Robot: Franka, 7 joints.
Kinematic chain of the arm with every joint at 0, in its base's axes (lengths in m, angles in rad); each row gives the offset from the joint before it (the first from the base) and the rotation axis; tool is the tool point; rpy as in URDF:
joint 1: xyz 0 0 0.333 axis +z
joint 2: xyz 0 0 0 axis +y
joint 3: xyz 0 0 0.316 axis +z
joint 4: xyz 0.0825 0 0 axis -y
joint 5: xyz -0.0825 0 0.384 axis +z
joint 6: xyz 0 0 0 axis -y
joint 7: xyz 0.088 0 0 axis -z
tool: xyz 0 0 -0.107 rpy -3.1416 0 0
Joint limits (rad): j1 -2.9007..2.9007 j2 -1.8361..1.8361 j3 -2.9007..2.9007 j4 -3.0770..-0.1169 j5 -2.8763..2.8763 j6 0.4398..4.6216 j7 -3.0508..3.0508
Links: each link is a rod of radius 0.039 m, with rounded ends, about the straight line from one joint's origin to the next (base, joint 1, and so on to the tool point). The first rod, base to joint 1, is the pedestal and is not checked.
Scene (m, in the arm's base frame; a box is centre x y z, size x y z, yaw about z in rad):
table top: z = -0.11
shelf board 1: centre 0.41 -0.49 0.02 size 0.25 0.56 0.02 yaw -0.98
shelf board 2: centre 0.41 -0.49 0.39 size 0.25 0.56 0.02 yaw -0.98
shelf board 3: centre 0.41 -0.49 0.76 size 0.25 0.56 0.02 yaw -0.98
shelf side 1: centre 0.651 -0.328 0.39 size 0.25 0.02 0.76 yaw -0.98
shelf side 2: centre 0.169 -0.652 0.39 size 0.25 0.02 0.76 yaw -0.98
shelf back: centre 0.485 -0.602 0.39 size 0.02 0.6 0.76 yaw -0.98
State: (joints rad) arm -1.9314 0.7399 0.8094 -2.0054 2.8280 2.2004 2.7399
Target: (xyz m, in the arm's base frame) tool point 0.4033 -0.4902 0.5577
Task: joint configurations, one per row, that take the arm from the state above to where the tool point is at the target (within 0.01 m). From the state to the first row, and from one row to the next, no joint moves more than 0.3 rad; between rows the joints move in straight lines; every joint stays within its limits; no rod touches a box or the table.
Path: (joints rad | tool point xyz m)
1: -1.9573 0.5111 0.7949 -2.2218 2.8290 2.2984 2.7399 | 0.2316 -0.5020 0.2154
2: -1.9831 0.2823 0.7804 -2.4383 2.8300 2.3963 2.7399 | 0.1864 -0.4366 0.2135
3: -2.0090 0.0535 0.7658 -2.6547 2.8309 2.4943 2.7399 | 0.1281 -0.3689 0.2082
4: -1.8876 -0.2026 0.7287 -2.6421 2.8256 2.5041 2.7399 | 0.1531 -0.3812 0.2892
5: -1.7662 -0.4586 0.6915 -2.6295 2.8202 2.5140 2.7399 | 0.1871 -0.3690 0.3792
6: -1.6448 -0.7146 0.6543 -2.6168 2.8148 2.5238 2.7399 | 0.2219 -0.3280 0.4712
7: -1.5234 -0.9706 0.6171 -2.6042 2.8095 2.5337 2.7399 | 0.2477 -0.2583 0.5577
8: -1.6081 -0.6849 0.7166 -2.4218 2.8098 2.4299 2.7399 | 0.3121 -0.3112 0.5510
9: -1.6928 -0.3993 0.8160 -2.2393 2.8101 2.3260 2.7399 | 0.3651 -0.3650 0.5438
10: -1.7775 -0.1136 0.9155 -2.0568 2.8105 2.2222 2.7399 | 0.3989 -0.4226 0.5451
11: -1.8622 0.1720 1.0150 -1.8744 2.8108 2.1184 2.7399 | 0.4033 -0.4902 0.5577

